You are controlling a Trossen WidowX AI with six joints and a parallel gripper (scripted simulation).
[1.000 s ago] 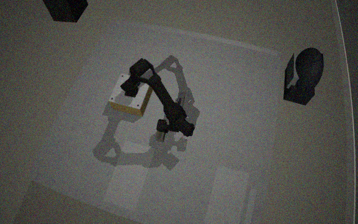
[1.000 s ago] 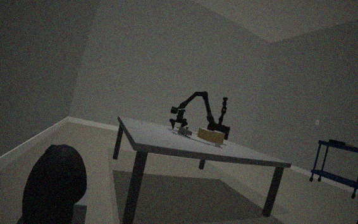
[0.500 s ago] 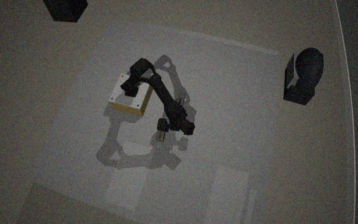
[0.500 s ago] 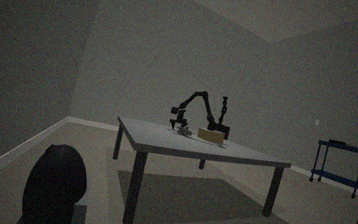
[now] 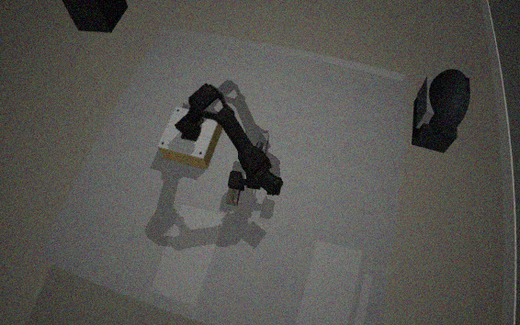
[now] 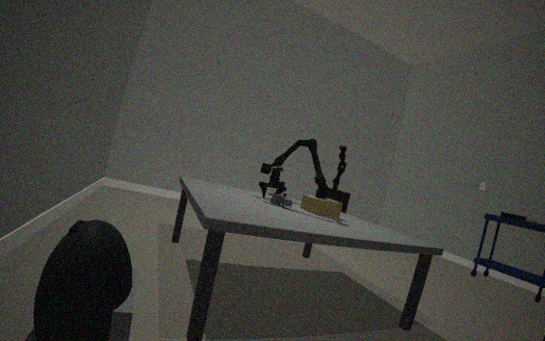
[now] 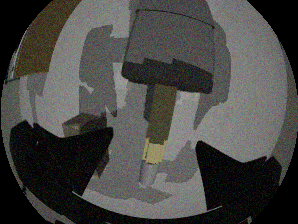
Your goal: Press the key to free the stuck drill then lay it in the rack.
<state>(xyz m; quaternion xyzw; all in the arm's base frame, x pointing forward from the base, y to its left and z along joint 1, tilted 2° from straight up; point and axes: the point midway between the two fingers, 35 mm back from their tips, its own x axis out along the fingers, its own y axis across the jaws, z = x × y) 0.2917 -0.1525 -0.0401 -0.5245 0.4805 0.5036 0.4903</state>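
The drill lies 10 mm behind my gripper tip, 40 mm to the left of it and 30 mm above it. From my gripper tip the other things lie so: rack 80 mm behind, 30 mm to the right; grey fixture 10 mm behind, 140 mm to the left, 20 mm above.
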